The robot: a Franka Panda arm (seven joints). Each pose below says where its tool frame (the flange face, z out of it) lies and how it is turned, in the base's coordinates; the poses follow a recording.
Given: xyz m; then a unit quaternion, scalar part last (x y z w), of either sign.
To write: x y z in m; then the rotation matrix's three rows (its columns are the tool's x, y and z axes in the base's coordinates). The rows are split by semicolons. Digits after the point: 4 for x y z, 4 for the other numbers.
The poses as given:
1: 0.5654 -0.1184 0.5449 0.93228 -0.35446 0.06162 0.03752
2: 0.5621 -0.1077 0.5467 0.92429 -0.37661 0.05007 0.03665
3: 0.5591 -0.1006 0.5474 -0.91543 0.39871 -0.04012 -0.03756
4: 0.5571 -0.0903 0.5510 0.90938 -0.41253 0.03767 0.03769
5: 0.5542 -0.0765 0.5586 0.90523 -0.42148 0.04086 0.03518
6: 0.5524 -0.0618 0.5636 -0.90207 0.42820 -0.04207 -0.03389
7: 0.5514 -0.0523 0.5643 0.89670 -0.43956 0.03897 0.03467
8: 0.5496 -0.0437 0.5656 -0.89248 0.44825 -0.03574 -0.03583
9: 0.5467 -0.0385 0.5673 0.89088 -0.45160 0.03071 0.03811
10: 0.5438 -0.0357 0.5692 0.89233 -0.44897 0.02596 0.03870
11: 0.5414 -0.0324 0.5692 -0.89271 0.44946 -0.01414 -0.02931
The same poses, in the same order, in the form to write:
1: 0.5654 -0.1184 0.5449; 0.7411 -0.6655 0.0883; -0.6563 -0.7459 -0.1136; 0.1415 0.0263 -0.9896
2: 0.5621 -0.1077 0.5467; 0.7113 -0.6999 0.0650; -0.6925 -0.7136 -0.1055; 0.1202 0.0300 -0.9923
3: 0.5591 -0.1006 0.5474; 0.6788 -0.7330 0.0435; -0.7270 -0.6792 -0.1008; 0.1034 0.0368 -0.9940
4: 0.5571 -0.0903 0.5510; 0.6568 -0.7531 0.0374; -0.7475 -0.6568 -0.0996; 0.0996 0.0375 -0.9943
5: 0.5542 -0.0765 0.5586; 0.6414 -0.7660 0.0443; -0.7602 -0.6422 -0.0981; 0.1036 0.0292 -0.9942
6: 0.5524 -0.0618 0.5636; 0.6298 -0.7754 0.0469; -0.7697 -0.6310 -0.0972; 0.1049 0.0251 -0.9942
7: 0.5514 -0.0523 0.5643; 0.6105 -0.7910 0.0394; -0.7856 -0.6112 -0.0964; 0.1004 0.0279 -0.9946
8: 0.5496 -0.0437 0.5656; 0.5956 -0.8027 0.0317; -0.7975 -0.5956 -0.0960; 0.0959 0.0319 -0.9949
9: 0.5467 -0.0385 0.5673; 0.5902 -0.8070 0.0203; -0.8023 -0.5892 -0.0956; 0.0891 0.0402 -0.9952
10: 0.5438 -0.0357 0.5692; 0.5955 -0.8033 0.0116; -0.7993 -0.5939 -0.0924; 0.0811 0.0458 -0.9957
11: 0.5414 -0.0324 0.5692; 0.5956 -0.8033 -0.0011; -0.8016 -0.5943 -0.0650; 0.0516 0.0396 -0.9979
